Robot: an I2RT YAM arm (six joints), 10 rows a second.
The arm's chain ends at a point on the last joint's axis. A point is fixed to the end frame.
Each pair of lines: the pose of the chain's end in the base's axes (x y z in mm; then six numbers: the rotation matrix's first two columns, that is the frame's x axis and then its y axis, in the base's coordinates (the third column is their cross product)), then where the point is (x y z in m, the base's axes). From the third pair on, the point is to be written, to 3 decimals.
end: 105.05 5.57 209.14 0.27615 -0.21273 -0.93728 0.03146 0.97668 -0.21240
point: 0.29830 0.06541 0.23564
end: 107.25 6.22 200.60 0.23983 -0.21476 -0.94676 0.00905 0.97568 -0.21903
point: 0.30058 0.06885 0.21868
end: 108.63 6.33 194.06 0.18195 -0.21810 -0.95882 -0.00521 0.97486 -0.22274
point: 0.303 0.069 0.200
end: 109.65 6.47 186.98 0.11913 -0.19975 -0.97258 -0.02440 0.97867 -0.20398
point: 0.303 0.070 0.181
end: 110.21 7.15 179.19 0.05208 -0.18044 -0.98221 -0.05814 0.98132 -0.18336
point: 0.302 0.075 0.161
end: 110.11 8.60 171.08 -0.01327 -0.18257 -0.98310 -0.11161 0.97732 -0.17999
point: 0.297 0.084 0.138
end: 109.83 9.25 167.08 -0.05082 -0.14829 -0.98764 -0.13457 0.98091 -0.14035
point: 0.294 0.089 0.130
